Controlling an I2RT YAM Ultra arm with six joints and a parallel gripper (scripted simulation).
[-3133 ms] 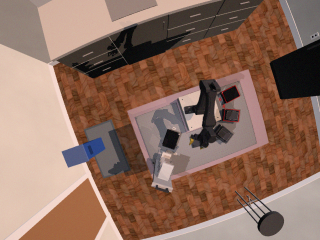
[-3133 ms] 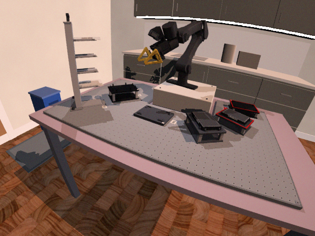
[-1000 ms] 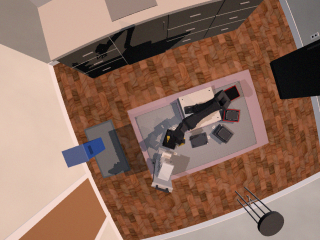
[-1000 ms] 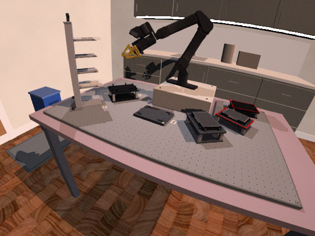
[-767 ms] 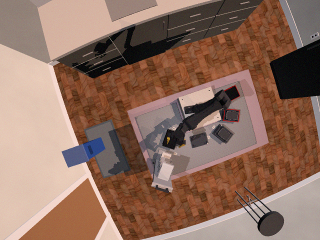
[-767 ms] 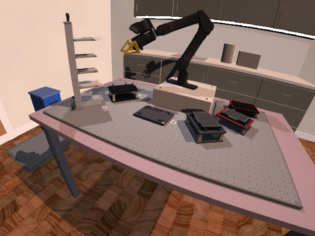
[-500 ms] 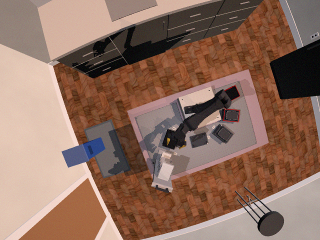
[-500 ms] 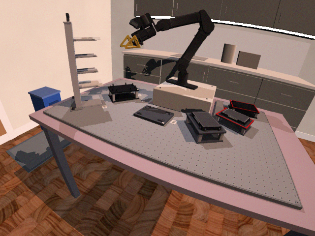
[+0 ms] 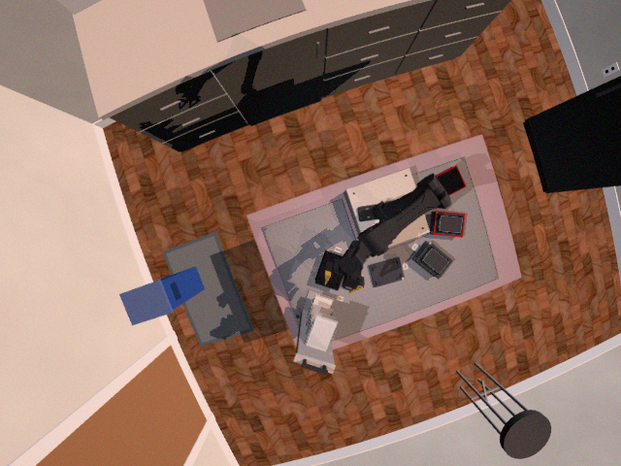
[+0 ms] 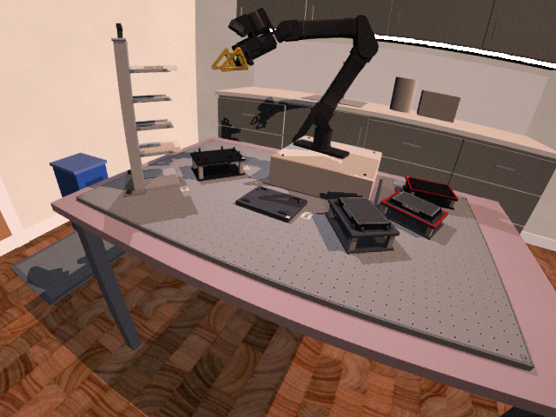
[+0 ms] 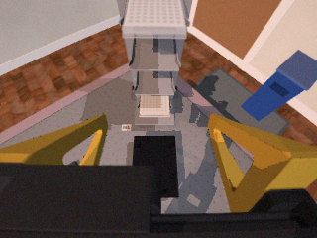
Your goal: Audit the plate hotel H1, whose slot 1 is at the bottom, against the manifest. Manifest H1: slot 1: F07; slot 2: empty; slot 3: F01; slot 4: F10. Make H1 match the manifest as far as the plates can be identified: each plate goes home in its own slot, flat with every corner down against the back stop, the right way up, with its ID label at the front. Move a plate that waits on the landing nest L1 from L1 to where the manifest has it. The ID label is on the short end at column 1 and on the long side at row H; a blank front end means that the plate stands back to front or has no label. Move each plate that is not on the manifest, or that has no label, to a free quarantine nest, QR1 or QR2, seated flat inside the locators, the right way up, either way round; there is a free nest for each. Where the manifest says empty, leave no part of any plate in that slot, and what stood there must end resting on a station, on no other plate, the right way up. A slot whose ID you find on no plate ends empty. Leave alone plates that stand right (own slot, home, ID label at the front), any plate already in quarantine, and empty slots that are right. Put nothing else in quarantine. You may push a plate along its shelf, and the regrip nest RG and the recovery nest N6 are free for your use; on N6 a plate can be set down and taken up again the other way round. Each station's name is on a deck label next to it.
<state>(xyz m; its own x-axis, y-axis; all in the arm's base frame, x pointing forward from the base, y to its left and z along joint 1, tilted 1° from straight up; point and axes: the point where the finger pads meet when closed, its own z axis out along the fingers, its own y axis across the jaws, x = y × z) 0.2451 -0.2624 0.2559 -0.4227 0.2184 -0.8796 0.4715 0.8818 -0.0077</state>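
Right now my hand is 260 mm short of the tag reading 4 and 70 mm to the left of it. The rest, counted from my hand: L1 deck label: 30 mm behind, 450 mm to the left, 340 mm below; H1 deck label: 170 mm ahead, 20 mm to the left, 340 mm below; N6 label: 60 mm ahead, 390 mm to the left, 340 mm below.
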